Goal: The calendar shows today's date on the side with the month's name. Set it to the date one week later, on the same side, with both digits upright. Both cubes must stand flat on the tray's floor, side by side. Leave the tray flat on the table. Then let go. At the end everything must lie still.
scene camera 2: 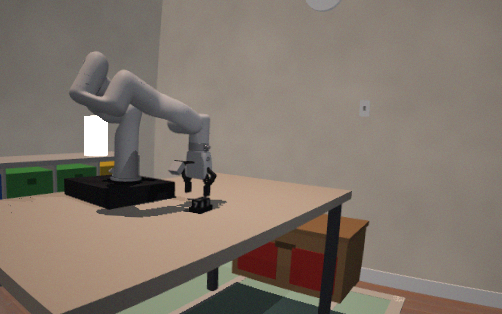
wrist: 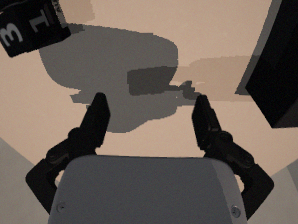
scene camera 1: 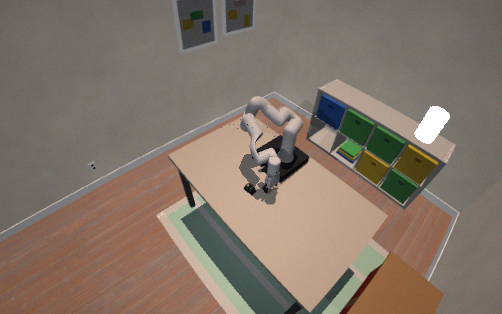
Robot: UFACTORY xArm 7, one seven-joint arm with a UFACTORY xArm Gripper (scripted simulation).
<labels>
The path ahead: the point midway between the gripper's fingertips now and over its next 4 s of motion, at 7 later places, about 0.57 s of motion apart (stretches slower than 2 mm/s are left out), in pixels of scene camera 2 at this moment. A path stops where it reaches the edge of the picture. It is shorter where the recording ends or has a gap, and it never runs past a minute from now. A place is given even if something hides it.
My gripper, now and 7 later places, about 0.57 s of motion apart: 197, 194; 197, 188; 192, 186; 189, 187; 189, 191; 189, 188; 195, 188; 205, 189
</labels>
